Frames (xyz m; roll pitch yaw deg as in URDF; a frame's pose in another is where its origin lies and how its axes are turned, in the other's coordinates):
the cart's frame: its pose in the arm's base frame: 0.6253 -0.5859 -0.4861 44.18 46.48 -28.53
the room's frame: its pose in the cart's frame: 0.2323 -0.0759 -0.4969 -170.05 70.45 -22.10
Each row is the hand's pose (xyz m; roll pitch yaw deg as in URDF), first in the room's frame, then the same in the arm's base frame.
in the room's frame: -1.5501 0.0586 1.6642 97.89 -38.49 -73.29
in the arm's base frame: 0.4285 -0.0572 1.3189 47.74 -16.55 46.32
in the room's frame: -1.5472 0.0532 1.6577 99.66 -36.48 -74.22
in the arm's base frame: 0.4345 -0.0595 1.3128 49.53 -15.83 44.22
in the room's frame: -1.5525 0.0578 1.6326 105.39 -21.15 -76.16
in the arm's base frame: 0.4332 -0.0822 1.3000 56.92 -7.09 31.24
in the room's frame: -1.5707 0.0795 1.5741 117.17 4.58 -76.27
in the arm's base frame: 0.4192 -0.1400 1.2739 68.18 9.96 11.90
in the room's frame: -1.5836 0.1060 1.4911 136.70 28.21 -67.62
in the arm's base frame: 0.4034 -0.2131 1.2274 80.00 30.99 -2.70
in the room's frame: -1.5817 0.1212 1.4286 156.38 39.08 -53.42
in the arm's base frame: 0.3958 -0.2600 1.1839 88.46 46.50 -7.91
